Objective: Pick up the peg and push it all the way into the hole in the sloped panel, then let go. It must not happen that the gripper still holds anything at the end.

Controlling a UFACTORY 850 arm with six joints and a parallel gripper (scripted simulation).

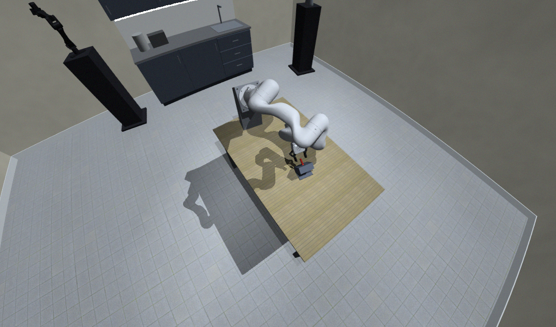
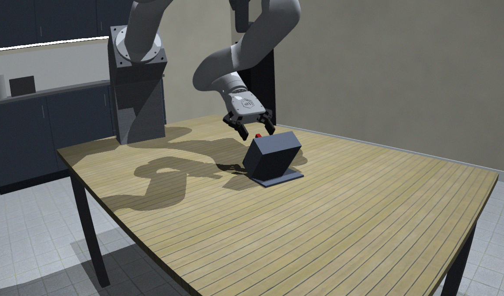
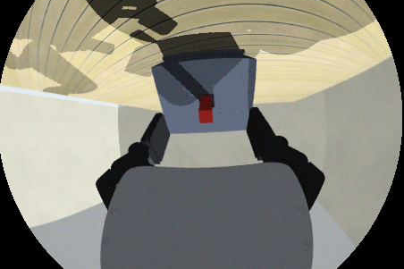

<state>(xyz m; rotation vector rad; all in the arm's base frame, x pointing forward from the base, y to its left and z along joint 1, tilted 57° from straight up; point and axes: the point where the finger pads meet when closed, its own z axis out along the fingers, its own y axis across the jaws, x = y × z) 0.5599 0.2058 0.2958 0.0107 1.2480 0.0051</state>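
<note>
Right now the red peg is 3 cm ahead of my hand and 3 cm below it. From my hand the other things lie so: thin base plate 9 cm ahead, 11 cm below.
</note>
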